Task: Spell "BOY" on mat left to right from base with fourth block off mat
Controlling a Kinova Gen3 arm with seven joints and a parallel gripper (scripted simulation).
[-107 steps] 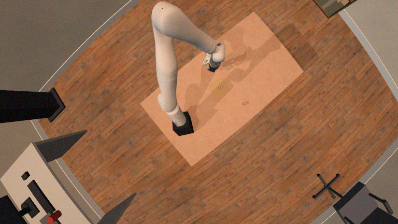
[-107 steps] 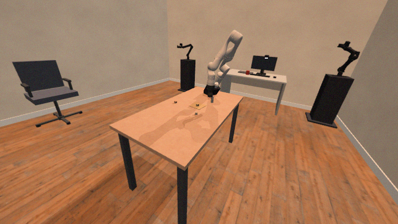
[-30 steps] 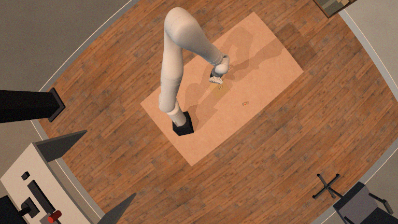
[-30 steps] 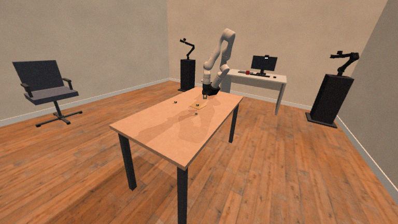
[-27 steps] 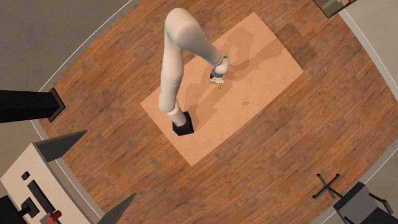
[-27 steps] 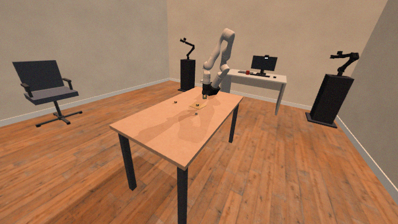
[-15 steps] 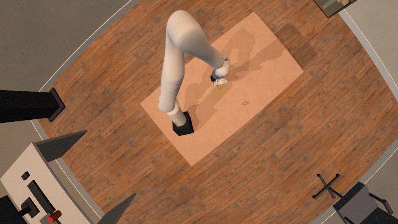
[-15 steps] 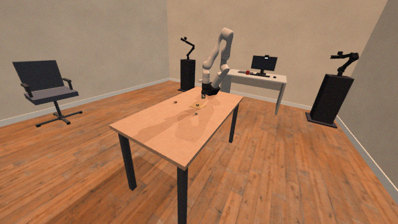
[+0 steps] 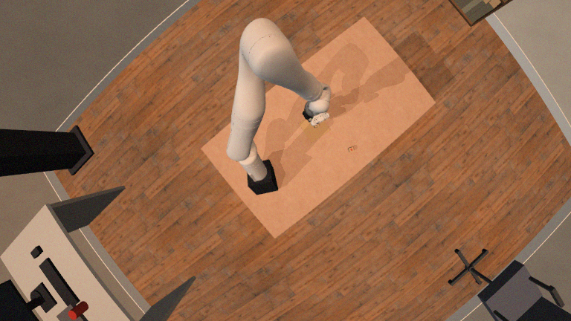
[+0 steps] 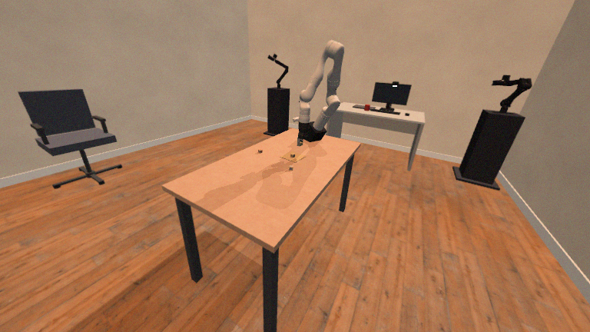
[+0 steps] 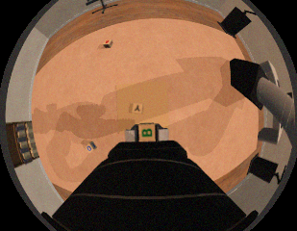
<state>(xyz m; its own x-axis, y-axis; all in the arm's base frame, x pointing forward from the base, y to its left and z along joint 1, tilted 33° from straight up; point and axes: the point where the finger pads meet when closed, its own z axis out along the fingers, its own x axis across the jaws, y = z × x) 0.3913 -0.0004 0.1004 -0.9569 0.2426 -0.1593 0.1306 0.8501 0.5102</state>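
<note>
Now: the mat 50 mm to the right of my hand and 120 mm below it.
</note>
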